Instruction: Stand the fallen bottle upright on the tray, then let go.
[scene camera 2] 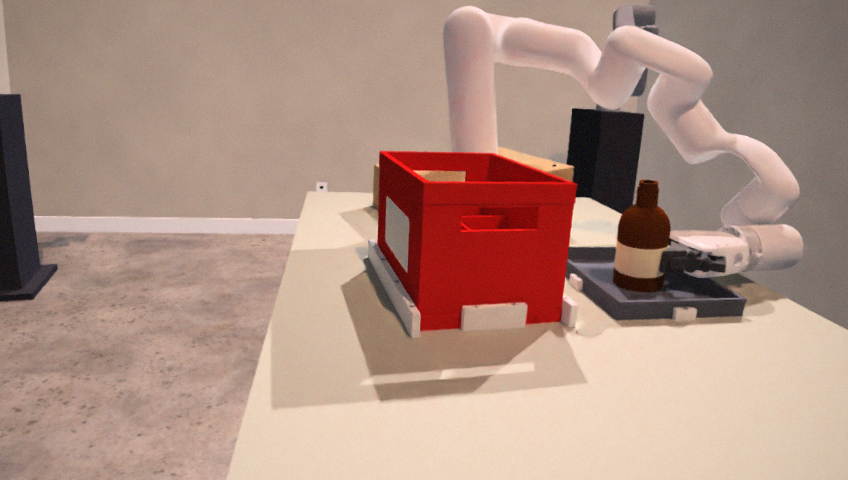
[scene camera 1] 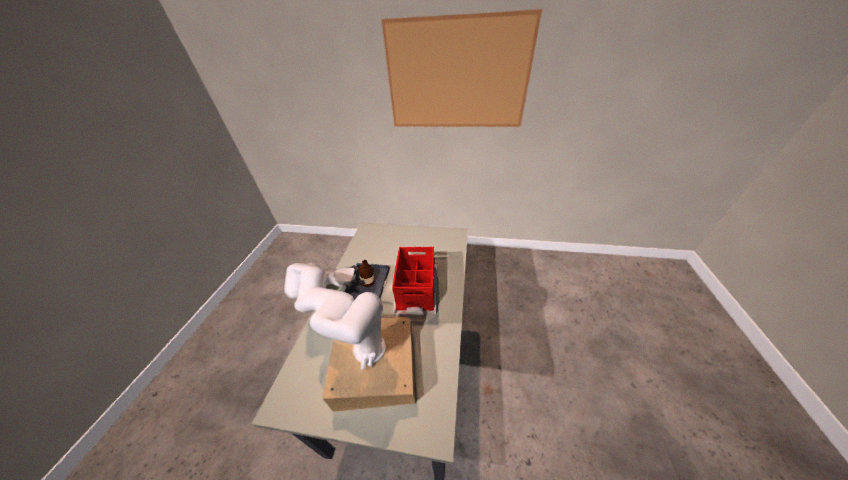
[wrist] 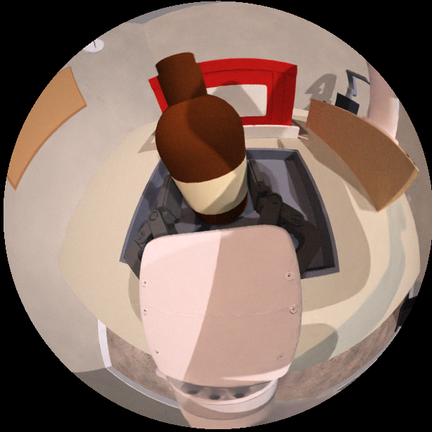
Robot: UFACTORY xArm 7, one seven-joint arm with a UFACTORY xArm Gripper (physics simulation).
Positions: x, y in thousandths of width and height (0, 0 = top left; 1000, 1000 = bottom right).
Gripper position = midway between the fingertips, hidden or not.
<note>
I see my gripper (scene camera 2: 760, 528) and a brown bottle (scene camera 2: 759, 489).
The brown bottle also shows in the wrist view (wrist: 464, 321). My gripper shows as well in the wrist view (wrist: 490, 409).
</note>
